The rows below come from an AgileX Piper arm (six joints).
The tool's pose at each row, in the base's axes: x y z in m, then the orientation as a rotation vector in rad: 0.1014, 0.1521, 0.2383, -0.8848, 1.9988, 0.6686; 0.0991, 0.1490, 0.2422, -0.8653, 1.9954, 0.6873; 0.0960, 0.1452, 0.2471, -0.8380, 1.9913, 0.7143; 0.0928, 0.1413, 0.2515, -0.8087, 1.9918, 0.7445; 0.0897, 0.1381, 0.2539, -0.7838, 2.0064, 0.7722; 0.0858, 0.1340, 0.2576, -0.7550, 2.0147, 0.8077; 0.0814, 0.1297, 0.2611, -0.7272, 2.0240, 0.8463; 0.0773, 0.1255, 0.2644, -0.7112, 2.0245, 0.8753; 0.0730, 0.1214, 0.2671, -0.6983, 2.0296, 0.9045; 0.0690, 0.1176, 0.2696, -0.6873, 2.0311, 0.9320; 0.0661, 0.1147, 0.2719, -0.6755, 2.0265, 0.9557; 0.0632, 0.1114, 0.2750, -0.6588, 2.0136, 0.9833
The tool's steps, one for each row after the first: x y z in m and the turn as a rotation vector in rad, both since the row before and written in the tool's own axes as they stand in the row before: -0.0013, 0.0004, -0.0053, -0.0049, -0.0134, 0.0166; -0.0017, 0.0008, -0.0067, -0.0075, -0.0180, 0.0241; -0.0013, 0.0008, -0.0065, -0.0091, -0.0148, 0.0287; 0.0001, 0.0009, -0.0050, -0.0089, -0.0004, 0.0316; -0.0003, 0.0013, -0.0066, -0.0133, -0.0073, 0.0342; 0.0001, 0.0016, -0.0069, -0.0160, -0.0055, 0.0354; 0.0001, 0.0014, -0.0066, -0.0145, -0.0070, 0.0211; 0.0007, 0.0015, -0.0063, -0.0154, -0.0014, 0.0215; 0.0007, 0.0015, -0.0058, -0.0153, -0.0033, 0.0182; 0.0001, 0.0013, -0.0045, -0.0130, -0.0086, 0.0143; -0.0005, 0.0014, -0.0052, -0.0151, -0.0174, 0.0150
